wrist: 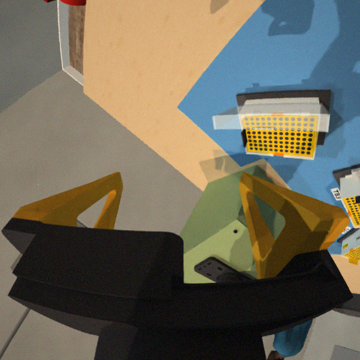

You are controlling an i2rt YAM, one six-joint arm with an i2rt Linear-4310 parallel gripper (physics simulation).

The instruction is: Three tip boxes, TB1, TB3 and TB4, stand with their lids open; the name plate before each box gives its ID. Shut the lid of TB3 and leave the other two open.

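Note:
A tip box (281, 142) with yellow, black-holed tip racks lies right of centre on the blue mat; its clear lid (227, 121) is raised, and its name plate cannot be made out. At the right edge is a second box (352, 206), partly cut off, with a plate reading TB3 (336, 194) beside it; its pale lid (350, 184) appears open. Below it a third box (353, 251) is partly in view, its plate (345, 230) unreadable. My gripper (180, 178) is open and empty, its fingers left of and nearer the camera than the boxes.
The blue mat (220, 95) lies on the tan table (135, 65), whose edge runs diagonally past the fingers. A green angular body (215, 205) shows behind the right finger. A red object (72, 2) is at the top left. A blue cylinder (292, 337) and grey equipment (332, 327) are at the lower right.

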